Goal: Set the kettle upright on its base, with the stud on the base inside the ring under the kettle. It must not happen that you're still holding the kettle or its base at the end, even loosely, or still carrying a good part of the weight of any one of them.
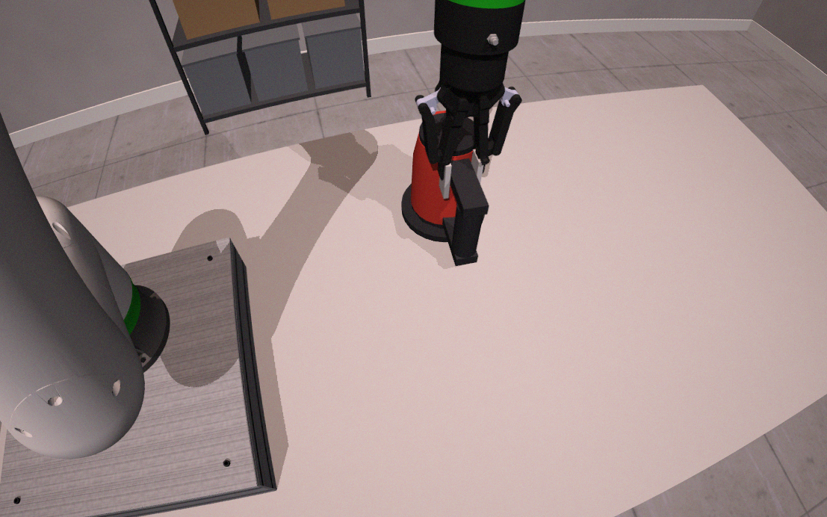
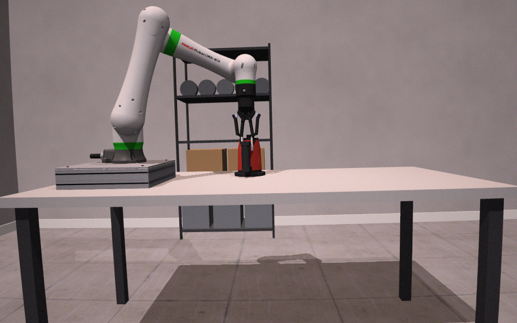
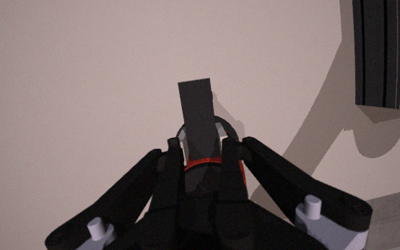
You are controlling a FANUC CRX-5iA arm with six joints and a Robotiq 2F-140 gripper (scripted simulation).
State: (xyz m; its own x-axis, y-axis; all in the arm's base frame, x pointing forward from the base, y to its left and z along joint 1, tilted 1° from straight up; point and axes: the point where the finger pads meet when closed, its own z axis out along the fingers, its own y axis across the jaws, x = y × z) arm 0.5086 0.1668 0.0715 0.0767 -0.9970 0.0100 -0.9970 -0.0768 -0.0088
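Now: the kettle 5 cm below my hand and 3 cm to the left of it. From my hand the other things lie so: round base 14 cm below, 7 cm to the left, 1 cm behind.
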